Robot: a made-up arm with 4 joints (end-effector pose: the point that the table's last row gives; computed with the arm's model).
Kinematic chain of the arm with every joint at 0, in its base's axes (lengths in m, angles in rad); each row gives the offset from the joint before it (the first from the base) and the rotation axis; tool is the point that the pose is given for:
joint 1: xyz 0 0 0.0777 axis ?
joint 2: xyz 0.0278 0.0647 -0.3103 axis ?
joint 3: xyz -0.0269 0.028 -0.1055 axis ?
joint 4: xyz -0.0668 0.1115 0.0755 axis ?
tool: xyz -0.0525 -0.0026 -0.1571
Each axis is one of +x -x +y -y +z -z.
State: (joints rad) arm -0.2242 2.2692 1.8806 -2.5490
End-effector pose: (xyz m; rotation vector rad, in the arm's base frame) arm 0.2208 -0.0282 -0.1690 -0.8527 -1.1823 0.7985
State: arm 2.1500 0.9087 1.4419 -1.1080
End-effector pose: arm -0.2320 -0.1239 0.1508 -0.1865 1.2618 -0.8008
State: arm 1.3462 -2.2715 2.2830 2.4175
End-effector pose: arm -0.0689 -0.3268 0.0069 -0.1805 1.1002 -0.2895
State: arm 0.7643 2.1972 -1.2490 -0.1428
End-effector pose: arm -0.1579 0.0057 -0.2739 -1.7085 1.4960 -1.5598
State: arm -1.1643 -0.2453 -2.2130 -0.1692
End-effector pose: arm 0.2212 0.4584 -0.0030 0.9667 1.0057 -2.1593
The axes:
joint 1: -x
joint 2: +y
joint 3: +z
joint 4: -x

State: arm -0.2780 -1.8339 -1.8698 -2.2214
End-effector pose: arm -0.0944 0.1585 0.0199 -1.3210 1.6259 -0.2751
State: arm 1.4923 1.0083 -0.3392 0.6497
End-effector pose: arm -0.1739 -0.2660 -0.0896 -2.0712 0.9727 -0.8570
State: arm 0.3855 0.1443 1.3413 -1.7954
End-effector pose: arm -0.2809 -0.0647 -0.1798 1.2706 1.3538 0.5557
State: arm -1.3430 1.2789 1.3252 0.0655
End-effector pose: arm -0.1945 0.2134 0.0292 1.7933 0.1039 1.8171
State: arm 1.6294 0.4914 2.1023 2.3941
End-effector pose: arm 0.0934 -0.2455 0.1056 1.6363 0.6289 -2.5717
